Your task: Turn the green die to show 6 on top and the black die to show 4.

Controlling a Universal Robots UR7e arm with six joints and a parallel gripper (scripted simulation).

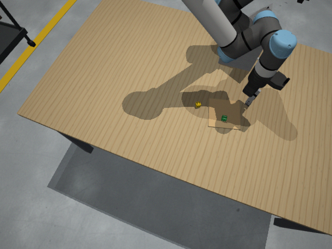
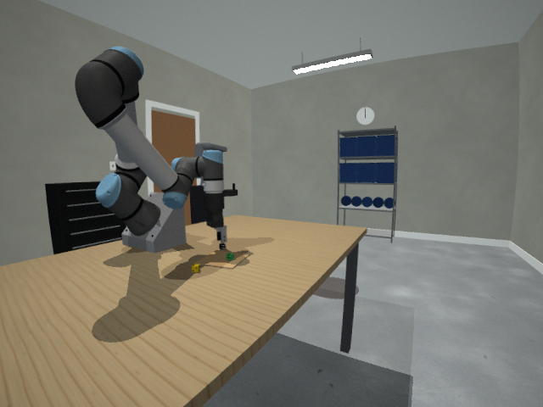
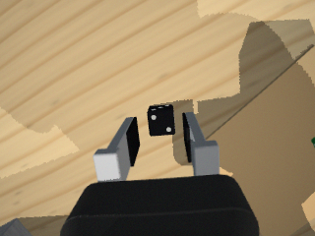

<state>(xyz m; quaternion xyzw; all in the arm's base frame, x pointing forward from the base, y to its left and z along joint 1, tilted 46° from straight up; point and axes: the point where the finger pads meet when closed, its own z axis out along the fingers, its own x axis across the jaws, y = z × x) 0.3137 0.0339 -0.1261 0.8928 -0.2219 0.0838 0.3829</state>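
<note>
My gripper is now 40 mm above the black die. Also, from my hand: green die (110 mm ahead, 90 mm to the right, 30 mm below); yellow die (220 mm to the right, 70 mm ahead, 40 mm below); tan mat (100 mm to the right, 80 mm ahead, 50 mm below).
</note>
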